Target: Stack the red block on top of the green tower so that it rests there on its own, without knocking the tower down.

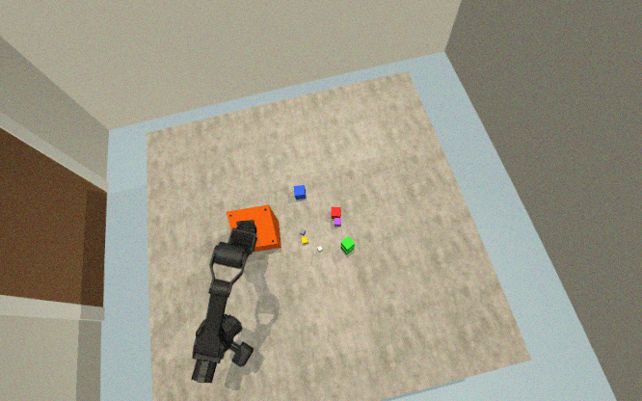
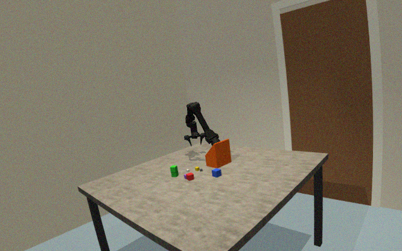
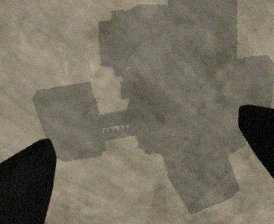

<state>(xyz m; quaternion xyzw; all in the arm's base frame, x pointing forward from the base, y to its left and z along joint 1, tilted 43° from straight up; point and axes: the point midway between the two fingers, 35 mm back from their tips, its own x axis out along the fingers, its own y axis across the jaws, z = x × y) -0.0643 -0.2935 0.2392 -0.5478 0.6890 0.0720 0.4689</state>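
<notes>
Now: gripper tip 44 cm to the right of the red block, 40 cm short of it and 6 cm above it. The rest, counted from my gripper tip: purple cube: 41 cm to the left, 40 cm ahead, 6 cm below; then yellow cube: 35 cm to the left, 26 cm ahead, 7 cm below; then blue cube: 55 cm to the left, 26 cm ahead, 6 cm below.
</notes>
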